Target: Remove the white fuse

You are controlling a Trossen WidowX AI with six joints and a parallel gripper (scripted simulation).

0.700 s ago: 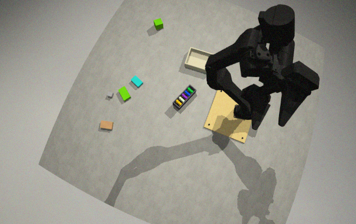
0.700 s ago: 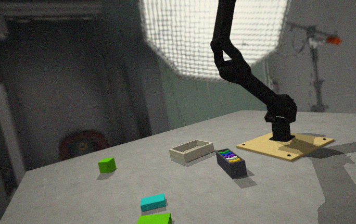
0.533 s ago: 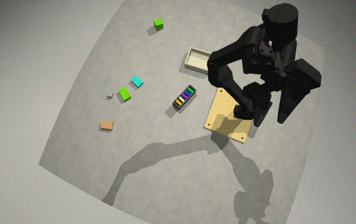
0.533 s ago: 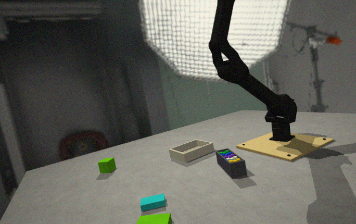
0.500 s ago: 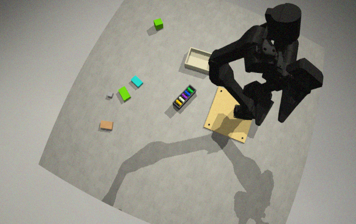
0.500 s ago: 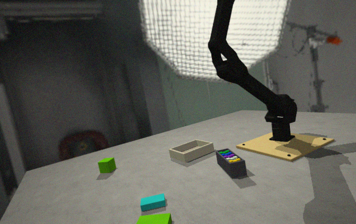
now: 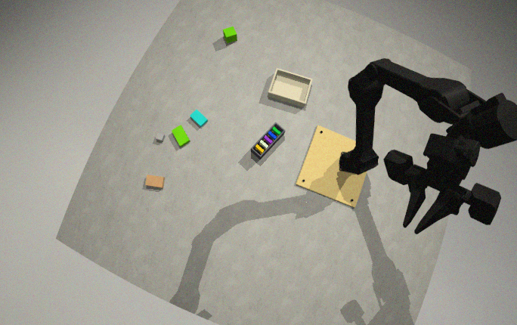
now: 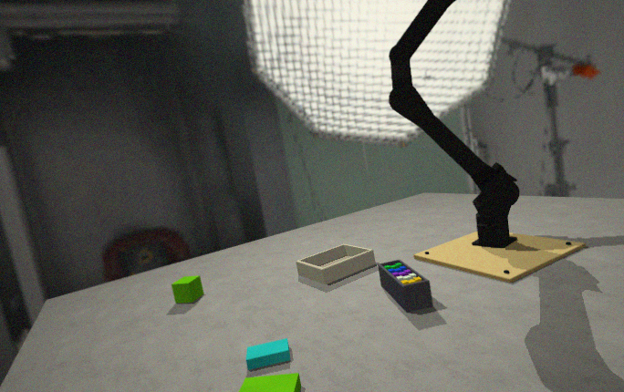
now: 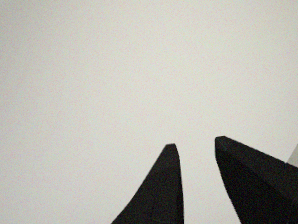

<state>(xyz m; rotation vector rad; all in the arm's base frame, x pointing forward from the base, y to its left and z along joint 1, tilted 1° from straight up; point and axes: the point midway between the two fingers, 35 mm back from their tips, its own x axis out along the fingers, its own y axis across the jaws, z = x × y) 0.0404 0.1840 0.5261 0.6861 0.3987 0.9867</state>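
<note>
My gripper tip is 51 cm above the white fuse, 23 cm short of it and 22 cm to the left of it. Round my gripper tip: cyan block 52 cm below, 46 cm ahead, 27 cm to the right; beige tray 53 cm below, 44 cm to the right, 18 cm ahead; green block 52 cm below, 51 cm ahead, 20 cm to the right.
</note>
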